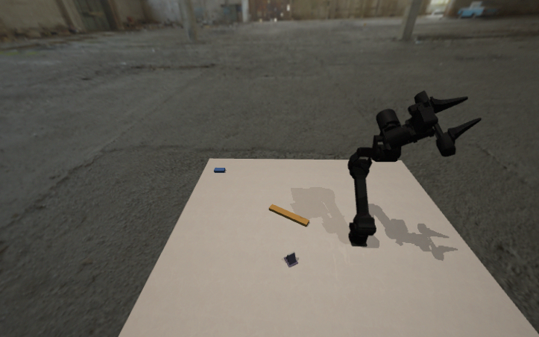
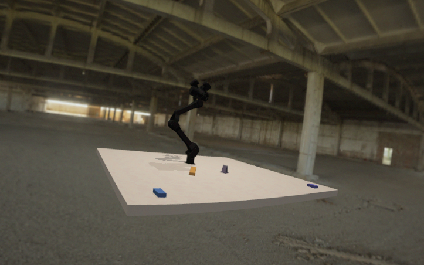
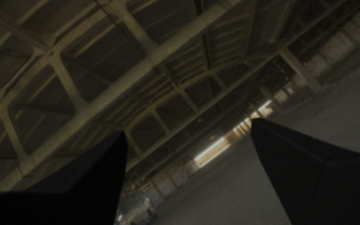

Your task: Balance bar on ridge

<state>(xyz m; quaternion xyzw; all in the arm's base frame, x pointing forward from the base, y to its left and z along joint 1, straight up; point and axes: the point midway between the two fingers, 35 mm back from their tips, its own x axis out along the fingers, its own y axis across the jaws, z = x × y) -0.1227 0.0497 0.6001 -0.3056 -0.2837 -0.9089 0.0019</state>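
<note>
Right now my gripper tip is 610 mm above the bar, 450 mm short of it and 180 mm to the left of it. From my gripper tip the other things lie so: blue block (890 mm ahead, 610 mm below, 560 mm to the right).
</note>
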